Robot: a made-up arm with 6 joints. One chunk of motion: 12 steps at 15 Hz.
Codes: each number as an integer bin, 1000 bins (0 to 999) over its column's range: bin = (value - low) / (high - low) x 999, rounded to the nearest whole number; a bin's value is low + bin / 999 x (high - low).
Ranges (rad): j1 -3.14..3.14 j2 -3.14..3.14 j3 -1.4..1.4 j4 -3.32..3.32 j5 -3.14..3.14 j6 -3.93..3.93
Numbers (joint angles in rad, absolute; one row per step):
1: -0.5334 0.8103 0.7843 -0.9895 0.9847 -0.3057
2: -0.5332 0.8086 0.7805 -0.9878 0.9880 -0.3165
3: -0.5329 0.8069 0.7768 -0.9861 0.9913 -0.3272
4: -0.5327 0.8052 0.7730 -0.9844 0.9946 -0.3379
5: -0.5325 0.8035 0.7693 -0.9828 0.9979 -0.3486
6: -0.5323 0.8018 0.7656 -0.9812 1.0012 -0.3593
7: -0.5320 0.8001 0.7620 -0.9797 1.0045 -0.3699
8: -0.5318 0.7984 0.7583 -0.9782 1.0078 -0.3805
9: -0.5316 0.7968 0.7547 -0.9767 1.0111 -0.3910
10: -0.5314 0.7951 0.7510 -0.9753 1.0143 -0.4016
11: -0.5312 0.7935 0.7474 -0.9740 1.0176 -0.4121
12: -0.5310 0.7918 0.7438 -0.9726 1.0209 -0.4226
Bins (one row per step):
1: 415 628 779 351 656 461
2: 415 628 778 351 657 459
3: 415 628 777 351 657 458
4: 415 628 775 351 658 457
5: 415 627 774 352 658 455
6: 415 627 773 352 659 454
7: 415 627 771 352 659 452
8: 415 627 770 352 660 451
9: 415 626 769 353 660 450
10: 415 626 767 353 661 448
11: 415 626 766 353 661 447
12: 415 625 765 353 662 446

